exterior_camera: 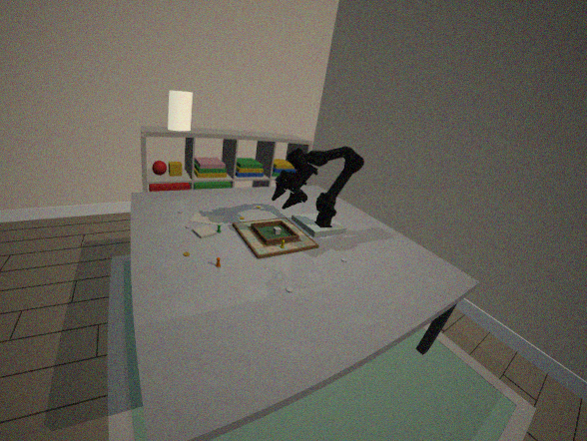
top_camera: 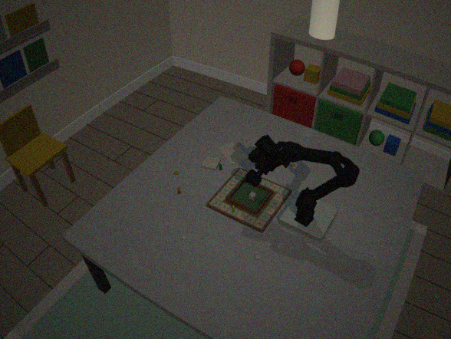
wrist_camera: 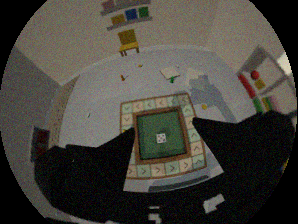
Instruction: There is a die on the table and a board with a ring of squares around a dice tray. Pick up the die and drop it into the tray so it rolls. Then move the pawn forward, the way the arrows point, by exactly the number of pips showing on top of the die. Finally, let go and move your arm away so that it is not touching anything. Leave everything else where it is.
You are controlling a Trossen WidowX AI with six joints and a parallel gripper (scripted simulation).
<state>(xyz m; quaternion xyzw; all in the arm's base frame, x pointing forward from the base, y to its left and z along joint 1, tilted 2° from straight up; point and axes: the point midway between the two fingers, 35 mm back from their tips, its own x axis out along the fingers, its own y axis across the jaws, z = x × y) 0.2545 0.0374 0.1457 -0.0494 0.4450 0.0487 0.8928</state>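
The yellow pawn lies 11 cm to the left of my gripper tip and 12 cm below it. Also, from my gripper tip: green dice tray 15 cm below; then green pawn 22 cm ahead, 7 cm to the right, 14 cm below; then orange pawn 27 cm ahead, 18 cm to the left, 14 cm below.
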